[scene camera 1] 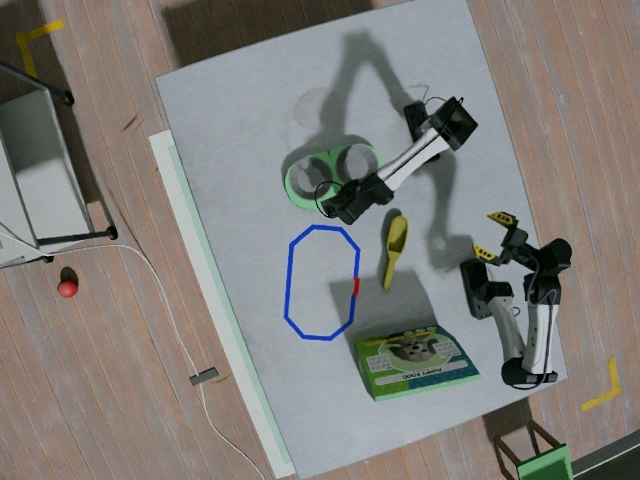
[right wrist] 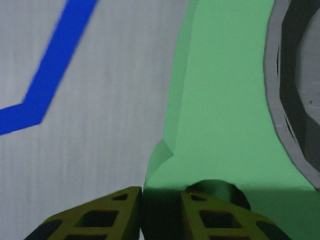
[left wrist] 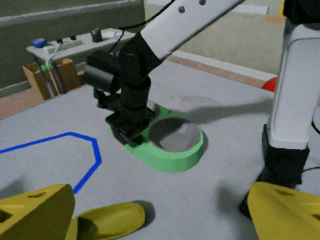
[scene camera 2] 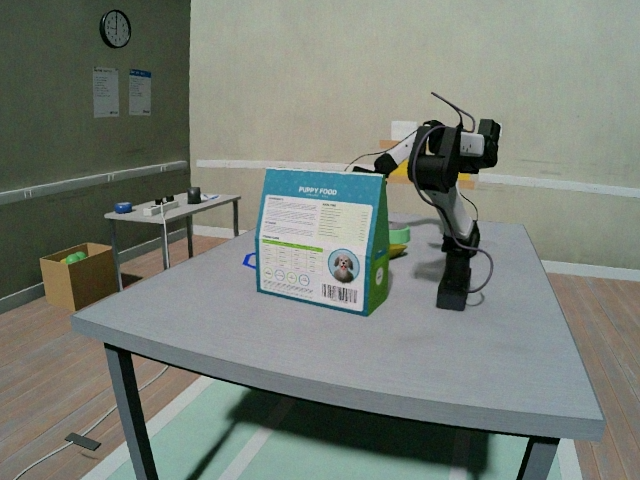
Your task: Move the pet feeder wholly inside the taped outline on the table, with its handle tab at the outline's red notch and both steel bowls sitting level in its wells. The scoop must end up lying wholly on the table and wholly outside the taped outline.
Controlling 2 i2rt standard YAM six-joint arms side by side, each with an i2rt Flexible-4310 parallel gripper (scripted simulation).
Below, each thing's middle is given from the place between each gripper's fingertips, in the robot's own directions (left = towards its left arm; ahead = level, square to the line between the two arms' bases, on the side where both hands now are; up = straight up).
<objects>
My right hand is 10 mm past the green pet feeder (right wrist: pixel 218 138), 80 mm to the left of it and 30 mm above it. The rest, counted from my right hand: yellow scoop (scene camera 1: pixel 396 243) 110 mm behind, 190 mm to the left, 20 mm below; then puppy food bag (scene camera 2: pixel 322 238) 10 mm behind, 540 mm to the left, 100 mm above.
I see the yellow scoop 180 mm ahead of my left hand (scene camera 1: pixel 480 229) and 290 mm below it. The rest, counted from my left hand: green pet feeder (280 mm ahead, 270 mm to the right, 300 mm below); puppy food bag (280 mm ahead, 350 mm to the left, 160 mm below).
</objects>
